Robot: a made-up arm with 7 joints.
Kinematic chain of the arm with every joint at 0, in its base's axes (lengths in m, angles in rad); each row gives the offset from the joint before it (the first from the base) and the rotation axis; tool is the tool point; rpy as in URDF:
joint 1: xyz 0 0 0.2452 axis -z
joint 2: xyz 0 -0.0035 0.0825 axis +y
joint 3: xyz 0 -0.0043 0.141 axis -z
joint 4: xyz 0 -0.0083 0.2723 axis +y
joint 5: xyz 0 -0.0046 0.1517 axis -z
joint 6: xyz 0 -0.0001 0.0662 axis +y
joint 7: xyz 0 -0.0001 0.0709 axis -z
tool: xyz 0 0 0 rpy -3.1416 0 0
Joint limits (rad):
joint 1: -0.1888..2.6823
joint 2: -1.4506..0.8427
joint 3: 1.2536..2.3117
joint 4: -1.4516..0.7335
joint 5: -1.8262..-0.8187
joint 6: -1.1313..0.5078
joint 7: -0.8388..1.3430
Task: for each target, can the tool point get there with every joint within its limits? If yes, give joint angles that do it. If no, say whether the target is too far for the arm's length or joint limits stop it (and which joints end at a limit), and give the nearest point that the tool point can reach.
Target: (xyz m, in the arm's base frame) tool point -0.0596 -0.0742 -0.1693
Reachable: no: joint limits stop it (at a limit: joint 1, joint 2, joint 3, joint 4, joint 6) | nearest point -0.4473 0.1300 0.2398 | short by 0.600 m
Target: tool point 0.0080 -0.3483 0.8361
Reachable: yes | joints 2.1760 0.6222 1.5413 -0.9217 -1.5894 -0.7455 0.4399
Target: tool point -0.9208 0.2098 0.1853
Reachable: no: too far | nearest point -0.6656 0.1516 0.2991 | short by 0.285 m
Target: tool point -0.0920 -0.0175 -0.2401
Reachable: no: joint limits stop it (at a limit: joint 1, joint 2, joint 3, joint 4, joint 6) | nearest point -0.4499 0.1286 0.2383 | short by 0.615 m
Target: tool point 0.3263 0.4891 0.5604
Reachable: yes | joints 1.7804 -1.1529 1.6496 -0.8910 -1.5304 -0.1962 0.7030
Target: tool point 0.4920 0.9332 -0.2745
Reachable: no: too far | nearest point 0.2978 0.5648 0.2346 | short by 0.658 m
